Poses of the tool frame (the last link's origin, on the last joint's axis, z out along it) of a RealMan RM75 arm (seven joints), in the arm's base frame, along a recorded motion.
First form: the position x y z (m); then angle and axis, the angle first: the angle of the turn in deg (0 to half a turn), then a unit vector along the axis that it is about.
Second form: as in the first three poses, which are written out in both.
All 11 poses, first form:
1: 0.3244 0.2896 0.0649 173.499 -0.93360 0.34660 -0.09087
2: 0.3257 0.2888 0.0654 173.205 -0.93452 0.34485 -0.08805
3: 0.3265 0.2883 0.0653 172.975 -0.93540 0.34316 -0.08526
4: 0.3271 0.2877 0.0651 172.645 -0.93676 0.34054 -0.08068
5: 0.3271 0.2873 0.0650 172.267 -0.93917 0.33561 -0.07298
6: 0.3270 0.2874 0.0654 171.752 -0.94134 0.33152 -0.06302
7: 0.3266 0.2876 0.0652 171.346 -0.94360 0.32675 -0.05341
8: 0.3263 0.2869 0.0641 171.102 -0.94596 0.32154 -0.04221
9: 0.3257 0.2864 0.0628 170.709 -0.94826 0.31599 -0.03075
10: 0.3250 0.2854 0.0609 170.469 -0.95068 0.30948 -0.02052
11: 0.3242 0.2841 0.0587 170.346 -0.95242 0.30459 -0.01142
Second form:
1: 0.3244 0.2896 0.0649 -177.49 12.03 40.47
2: 0.3257 0.2888 0.0654 -177.07 11.82 40.21
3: 0.3265 0.2883 0.0653 -176.72 11.59 39.96
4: 0.3271 0.2877 0.0651 -176.19 11.19 39.58
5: 0.3271 0.2873 0.0650 -175.47 10.46 38.91
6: 0.3270 0.2874 0.0654 -174.56 9.53 38.35
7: 0.3266 0.2876 0.0652 -173.77 8.59 37.73
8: 0.3263 0.2869 0.0641 -173.09 7.42 37.10
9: 0.3257 0.2864 0.0628 -172.27 6.25 36.44
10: 0.3250 0.2854 0.0609 -171.64 5.16 35.69
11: 0.3242 0.2841 0.0587 -171.19 4.17 35.15
